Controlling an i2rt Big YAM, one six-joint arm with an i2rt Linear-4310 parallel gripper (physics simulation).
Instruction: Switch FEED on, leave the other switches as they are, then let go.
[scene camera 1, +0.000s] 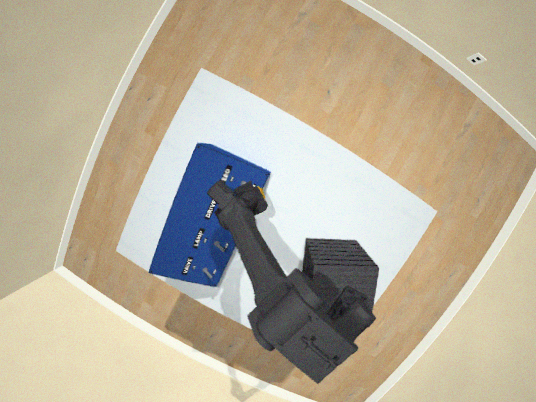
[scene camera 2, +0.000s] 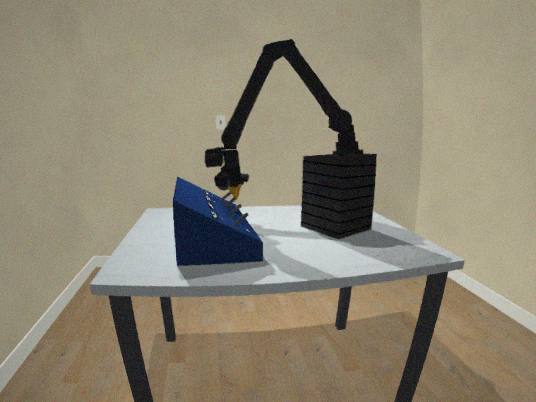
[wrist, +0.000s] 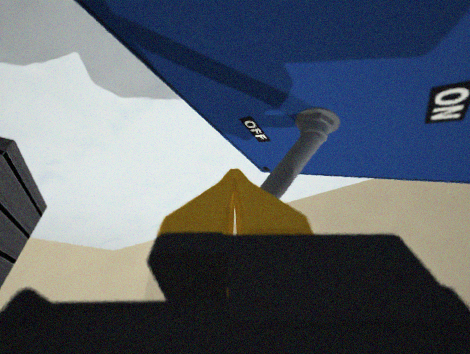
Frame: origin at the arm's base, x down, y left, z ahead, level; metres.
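Seen in the pictures: gripper, between the fingertips: (scene camera 1: 260, 189) (scene camera 2: 236, 198) (wrist: 234, 176); arm's base, origin of its link: (scene camera 1: 346, 306) (scene camera 2: 347, 154).
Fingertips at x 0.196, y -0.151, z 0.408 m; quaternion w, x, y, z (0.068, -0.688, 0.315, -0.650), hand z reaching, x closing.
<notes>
Pixels of each thing's top centre, then the offset from my fingertips to it. Level surfaces: height alone.
- grey FEED lever, centre of its top: (wrist: 300, 193) (scene camera 1: 247, 187) dx -0.033, dy +0.012, dz +0.042 m
- LAMP lever, centre of its top: (scene camera 1: 219, 249) dx -0.033, dy +0.251, dz +0.023 m
- VALVE lever, centre of its top: (scene camera 1: 207, 276) dx -0.033, dy +0.371, dz +0.013 m
- white table, height of its surface: dx +0.099 m
- DRIVE label, centre of its top: (scene camera 1: 210, 209) dx -0.034, dy +0.138, dz +0.114 m
The blue sloped switch box (scene camera 1: 175, 220) (scene camera 2: 215, 242) (wrist: 380, 145) stands on the table. The grey FEED lever (scene camera 1: 243, 183) (wrist: 298, 157) leans toward its OFF label (wrist: 255, 130), away from the ON label (wrist: 447, 103). My gripper (scene camera 1: 260, 191) (scene camera 2: 235, 195) (wrist: 234, 176) is shut and empty. Its yellow tips are close beside the FEED lever's free end, on the OFF side, and partly cover that end in the wrist view; contact cannot be told. The LAMP lever (scene camera 1: 219, 245) and VALVE lever (scene camera 1: 208, 272) show in the first scene view. The arm hides the DRIVE lever there.
The white table (scene camera 1: 320, 175) (scene camera 2: 150, 250) carries the switch box and the black ribbed pedestal (scene camera 1: 340, 252) (scene camera 2: 337, 195) (wrist: 17, 200) under the arm's base. In the first scene view, the forearm (scene camera 1: 252, 242) passes over the box's edge near the DRIVE label (scene camera 1: 211, 209).
</notes>
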